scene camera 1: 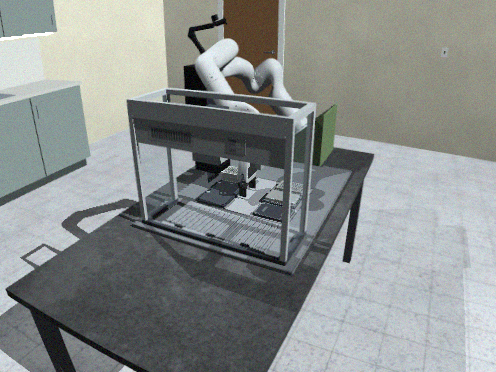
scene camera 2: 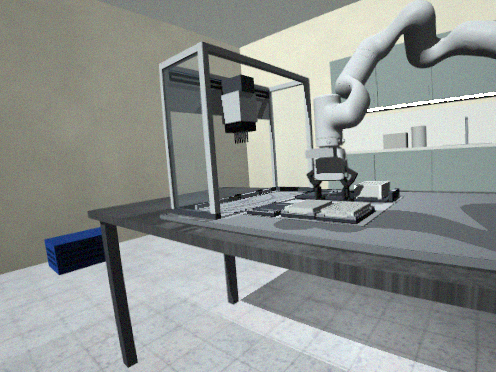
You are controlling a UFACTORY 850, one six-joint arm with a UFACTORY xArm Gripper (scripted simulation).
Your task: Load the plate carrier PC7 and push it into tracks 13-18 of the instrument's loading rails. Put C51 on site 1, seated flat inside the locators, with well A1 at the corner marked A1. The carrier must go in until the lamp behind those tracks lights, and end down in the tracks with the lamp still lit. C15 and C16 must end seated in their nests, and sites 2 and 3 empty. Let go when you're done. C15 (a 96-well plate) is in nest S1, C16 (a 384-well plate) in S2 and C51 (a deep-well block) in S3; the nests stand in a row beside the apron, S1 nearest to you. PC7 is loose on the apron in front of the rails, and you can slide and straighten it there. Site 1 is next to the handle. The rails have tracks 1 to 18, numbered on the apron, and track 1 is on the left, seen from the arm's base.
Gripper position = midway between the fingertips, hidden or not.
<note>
I see my gripper [scene camera 2: 331,199], a pipetting head [scene camera 2: 237,106] and a frame post [scene camera 1: 290,121].
</note>
